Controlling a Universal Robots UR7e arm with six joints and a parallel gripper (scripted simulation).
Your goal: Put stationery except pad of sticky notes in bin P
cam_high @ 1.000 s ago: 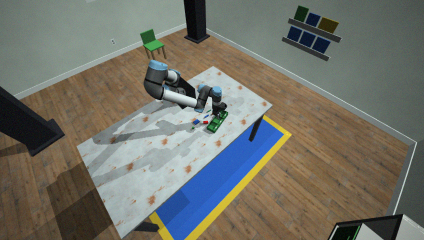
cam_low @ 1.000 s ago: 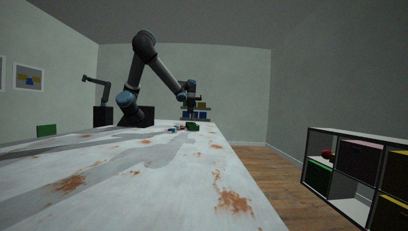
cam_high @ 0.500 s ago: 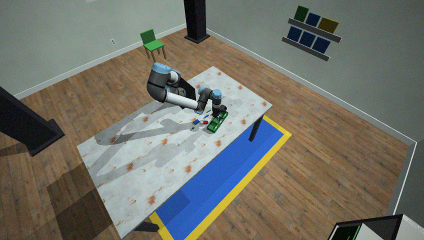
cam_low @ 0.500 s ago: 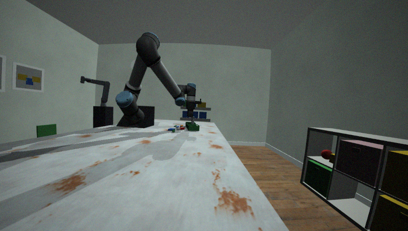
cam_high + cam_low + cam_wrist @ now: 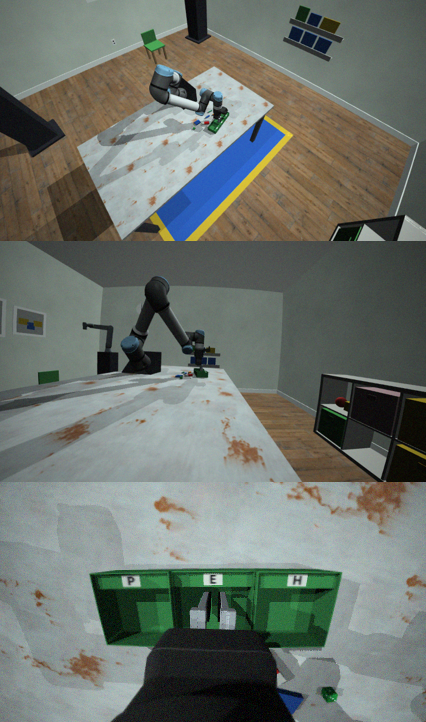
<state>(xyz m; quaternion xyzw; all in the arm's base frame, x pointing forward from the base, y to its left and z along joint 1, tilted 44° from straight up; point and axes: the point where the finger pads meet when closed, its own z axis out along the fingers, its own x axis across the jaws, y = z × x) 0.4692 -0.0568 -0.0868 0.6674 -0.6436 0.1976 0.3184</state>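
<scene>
The green bin is 20 mm below my hand and 10 mm behind it. Also, from my hand: blue marker (130 mm behind, 30 mm below, 20 mm to the right); red-and-white eraser (100 mm behind, 90 mm to the right, 30 mm below); orange marker (100 mm behind, 50 mm to the left, 30 mm below).
</scene>
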